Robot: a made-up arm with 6 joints. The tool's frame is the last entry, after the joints. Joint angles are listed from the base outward.
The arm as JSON. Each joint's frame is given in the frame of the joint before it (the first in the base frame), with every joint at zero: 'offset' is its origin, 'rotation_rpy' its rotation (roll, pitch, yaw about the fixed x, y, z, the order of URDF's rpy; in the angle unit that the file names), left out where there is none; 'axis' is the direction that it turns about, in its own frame. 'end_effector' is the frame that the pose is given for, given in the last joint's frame.
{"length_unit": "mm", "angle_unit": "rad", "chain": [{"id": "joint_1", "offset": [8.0, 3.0, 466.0], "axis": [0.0, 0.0, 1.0]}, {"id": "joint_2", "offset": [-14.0, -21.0, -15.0], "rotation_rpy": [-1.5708, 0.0, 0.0], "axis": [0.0, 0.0, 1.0]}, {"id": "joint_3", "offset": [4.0, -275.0, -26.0], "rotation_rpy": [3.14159, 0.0, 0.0], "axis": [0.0, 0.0, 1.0]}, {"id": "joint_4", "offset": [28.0, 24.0, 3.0], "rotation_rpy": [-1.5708, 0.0, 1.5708], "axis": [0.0, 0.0, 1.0]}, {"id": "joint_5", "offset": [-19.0, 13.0, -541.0], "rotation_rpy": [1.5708, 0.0, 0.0], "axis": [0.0, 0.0, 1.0]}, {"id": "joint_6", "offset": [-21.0, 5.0, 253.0], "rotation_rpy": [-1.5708, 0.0, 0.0], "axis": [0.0, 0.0, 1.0]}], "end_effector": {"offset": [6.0, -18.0, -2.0], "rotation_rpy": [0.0, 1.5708, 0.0]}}
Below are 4 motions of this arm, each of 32 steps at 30 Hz.
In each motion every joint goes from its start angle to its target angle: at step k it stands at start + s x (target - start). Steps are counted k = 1, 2, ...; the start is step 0. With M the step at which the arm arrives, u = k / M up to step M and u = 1 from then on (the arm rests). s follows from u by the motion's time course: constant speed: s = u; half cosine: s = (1 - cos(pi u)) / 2; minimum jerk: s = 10 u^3 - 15 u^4 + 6 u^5.
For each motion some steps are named. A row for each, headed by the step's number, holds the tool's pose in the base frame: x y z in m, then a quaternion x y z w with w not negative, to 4 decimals.
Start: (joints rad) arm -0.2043 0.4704 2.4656 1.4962 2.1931 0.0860
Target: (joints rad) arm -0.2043 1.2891 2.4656 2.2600 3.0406 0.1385
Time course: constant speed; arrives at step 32
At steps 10, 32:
10: -0.1928 0.0257 1.1785 0.7510 0.4978 -0.2749 0.3356
32: 0.2867 0.0557 1.1399 0.5625 0.3603 -0.7214 0.1827

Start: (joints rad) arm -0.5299 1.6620 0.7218 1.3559 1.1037 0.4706
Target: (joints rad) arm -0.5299 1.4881 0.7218 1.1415 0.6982 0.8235
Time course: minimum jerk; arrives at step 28
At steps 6, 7, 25, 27, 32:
6: 0.6450 -0.5232 0.1245 -0.5463 -0.0426 0.2993 0.7812
7: 0.6452 -0.5252 0.1291 -0.5538 -0.0393 0.2940 0.7780
25: 0.6415 -0.5702 0.2463 -0.7098 0.0689 0.1720 0.6796
27: 0.6414 -0.5706 0.2475 -0.7111 0.0703 0.1709 0.6784
32: 0.6414 -0.5706 0.2476 -0.7112 0.0704 0.1708 0.6783

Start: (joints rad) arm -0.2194 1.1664 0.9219 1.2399 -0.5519 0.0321
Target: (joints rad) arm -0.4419 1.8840 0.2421 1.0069 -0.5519 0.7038
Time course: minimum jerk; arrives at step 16
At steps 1, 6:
1: 0.7980 -0.3395 0.6684 -0.5481 0.3807 -0.1634 0.7266
6: 0.7828 -0.4010 0.3760 -0.5555 0.5413 -0.0170 0.6310

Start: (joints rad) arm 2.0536 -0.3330 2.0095 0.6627 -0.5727 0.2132
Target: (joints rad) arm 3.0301 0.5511 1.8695 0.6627 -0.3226 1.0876
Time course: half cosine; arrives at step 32
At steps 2, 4, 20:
2: 0.5286 -0.3997 1.0076 0.5376 -0.4441 0.3031 0.6495
4: 0.5317 -0.3721 1.0243 0.5266 -0.4430 0.3137 0.6542
20: 0.2308 0.1877 1.2678 0.2889 -0.5341 0.5293 0.5926

